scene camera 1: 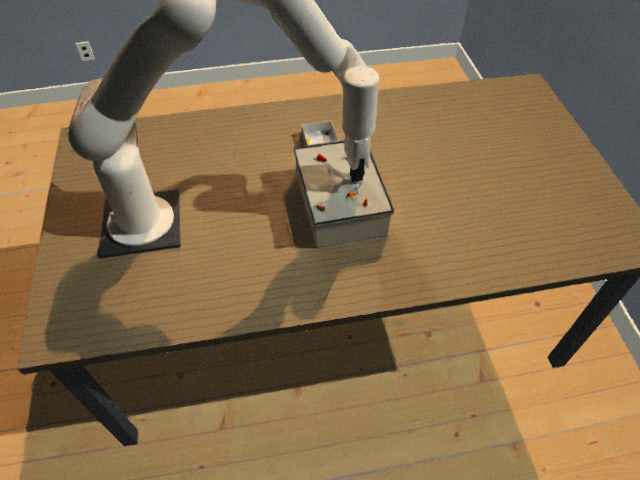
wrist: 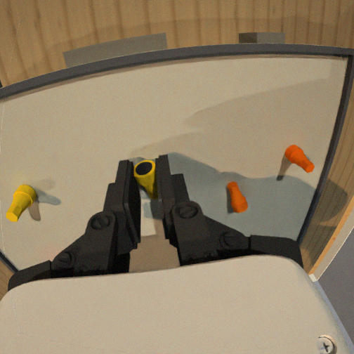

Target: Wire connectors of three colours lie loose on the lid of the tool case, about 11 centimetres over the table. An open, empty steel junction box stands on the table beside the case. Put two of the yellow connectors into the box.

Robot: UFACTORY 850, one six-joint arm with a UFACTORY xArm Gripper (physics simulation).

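Note:
My gripper (scene camera 1: 356,178) (wrist: 147,177) is shut on a yellow connector (wrist: 146,175), low over the lid (scene camera 1: 336,207) (wrist: 100,125) of the tool case (scene camera 1: 354,230). The connector's dark open end faces the camera in the wrist view; whether it touches the lid is hard to tell. Another yellow connector (wrist: 21,202) lies on the lid, left of the fingers in the wrist view. The steel junction box (scene camera 1: 316,127) stands on the table behind the case in the scene view. A small yellow piece (scene camera 1: 308,140) shows inside it at the left.
Two orange connectors (wrist: 237,198) (wrist: 299,158) lie right of the fingers in the wrist view. Another orange connector (scene camera 1: 321,207) lies near the lid's front left corner, and a red connector (scene camera 1: 321,157) near its back left. A dark spot (scene camera 1: 326,133) shows inside the box.

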